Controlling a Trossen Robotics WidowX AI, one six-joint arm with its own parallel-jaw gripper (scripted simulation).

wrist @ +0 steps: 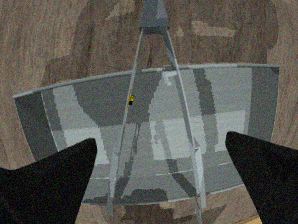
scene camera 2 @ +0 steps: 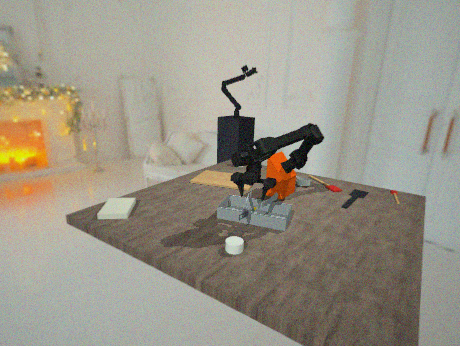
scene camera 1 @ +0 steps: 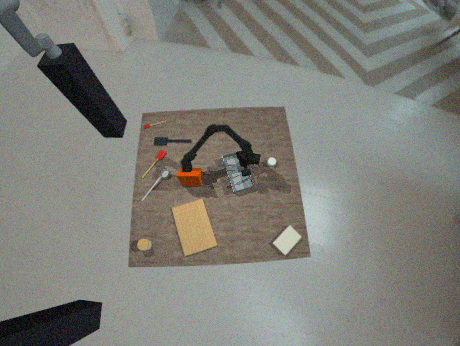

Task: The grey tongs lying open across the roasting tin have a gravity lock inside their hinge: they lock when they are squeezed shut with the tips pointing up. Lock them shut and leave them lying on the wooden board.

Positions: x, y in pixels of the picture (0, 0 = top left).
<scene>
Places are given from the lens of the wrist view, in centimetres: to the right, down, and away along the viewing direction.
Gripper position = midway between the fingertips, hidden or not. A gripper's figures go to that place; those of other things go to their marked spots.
my gripper [wrist: 163, 142]: 1, 2, 10
grey roasting tin [wrist: 221, 98]: 10, -2, 19
</scene>
